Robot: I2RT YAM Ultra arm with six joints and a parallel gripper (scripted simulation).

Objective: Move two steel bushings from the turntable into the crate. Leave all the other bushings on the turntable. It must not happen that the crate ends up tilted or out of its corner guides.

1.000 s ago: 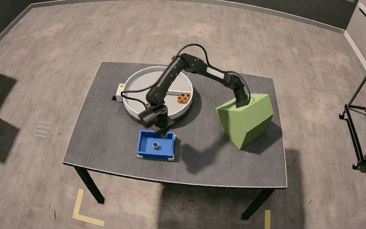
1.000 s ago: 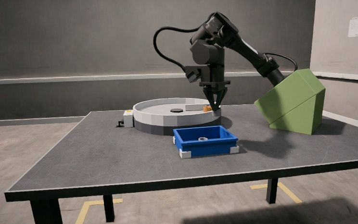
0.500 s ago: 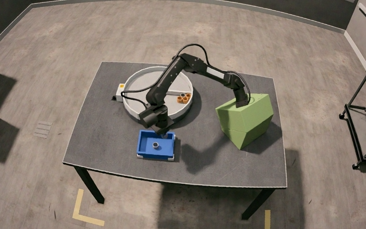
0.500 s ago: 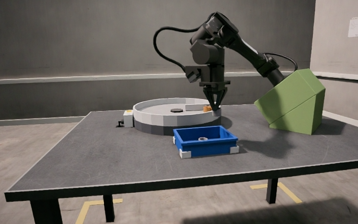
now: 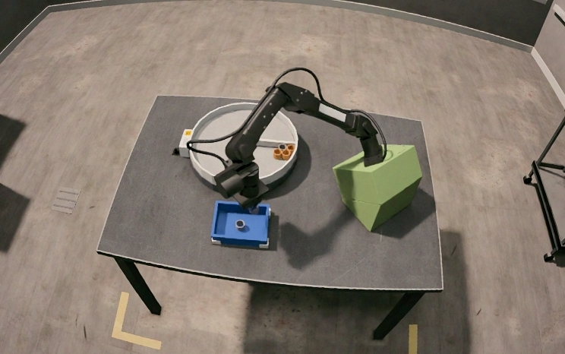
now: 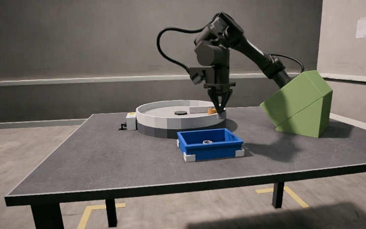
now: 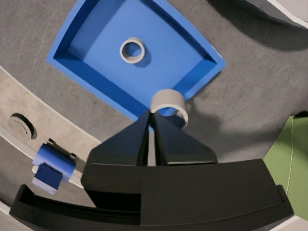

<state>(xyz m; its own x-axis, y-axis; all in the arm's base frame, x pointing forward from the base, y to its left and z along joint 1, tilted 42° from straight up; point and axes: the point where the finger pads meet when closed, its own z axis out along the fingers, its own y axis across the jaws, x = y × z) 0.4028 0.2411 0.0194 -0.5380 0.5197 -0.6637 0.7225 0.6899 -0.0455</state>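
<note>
My hand is 110 mm above the blue crate, 40 mm short of it and 10 mm to the left of it. Round my hand: round turntable (360 mm to the right, 90 mm below, 40 mm ahead).
</note>
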